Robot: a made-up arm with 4 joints. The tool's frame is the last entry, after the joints.
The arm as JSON. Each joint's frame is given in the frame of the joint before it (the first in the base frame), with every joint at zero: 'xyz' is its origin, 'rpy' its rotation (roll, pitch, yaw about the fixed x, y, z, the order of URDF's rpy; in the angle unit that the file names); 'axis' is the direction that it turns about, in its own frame. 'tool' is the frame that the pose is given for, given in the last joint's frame.
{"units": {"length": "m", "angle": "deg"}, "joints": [
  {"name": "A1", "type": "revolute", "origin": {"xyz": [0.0, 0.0, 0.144], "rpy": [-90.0, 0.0, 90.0]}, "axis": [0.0, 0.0, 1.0]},
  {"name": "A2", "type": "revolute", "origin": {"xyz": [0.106, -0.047, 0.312], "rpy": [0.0, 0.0, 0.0]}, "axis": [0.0, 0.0, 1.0]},
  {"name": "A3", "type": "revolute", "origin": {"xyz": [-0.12, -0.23, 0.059], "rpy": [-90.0, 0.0, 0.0]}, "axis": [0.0, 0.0, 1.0]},
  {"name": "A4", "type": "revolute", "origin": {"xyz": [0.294, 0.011, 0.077], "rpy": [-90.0, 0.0, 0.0]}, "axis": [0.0, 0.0, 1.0]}
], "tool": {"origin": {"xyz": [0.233, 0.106, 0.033], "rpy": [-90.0, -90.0, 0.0]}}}
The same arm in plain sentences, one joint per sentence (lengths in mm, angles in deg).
The arm has four revolute joints in a row. What follows holds with every joint at zero, and every direction is one of the base frame's. Joint 1 is mounted 144.0 mm along +z from the base frame's origin and rotates about -x. Joint 2 is mounted 312.0 mm along -x and 106.0 mm along +y and 47.0 mm along +z from joint 1 and rotates about -x. Joint 3 is mounted 59.0 mm along -x and 120.0 mm along -y and 230.0 mm along +z from joint 2 and rotates about -z. Joint 4 is mounted 11.0 mm along +x and 294.0 mm along +y and 77.0 mm along -z from joint 3 and rotates about +x. The tool frame, which is the frame that the pose is given for, is mounted 33.0 mm along +x and 233.0 mm along +y and 106.0 mm along +z from joint 4; its axes are parallel to the base frame's.
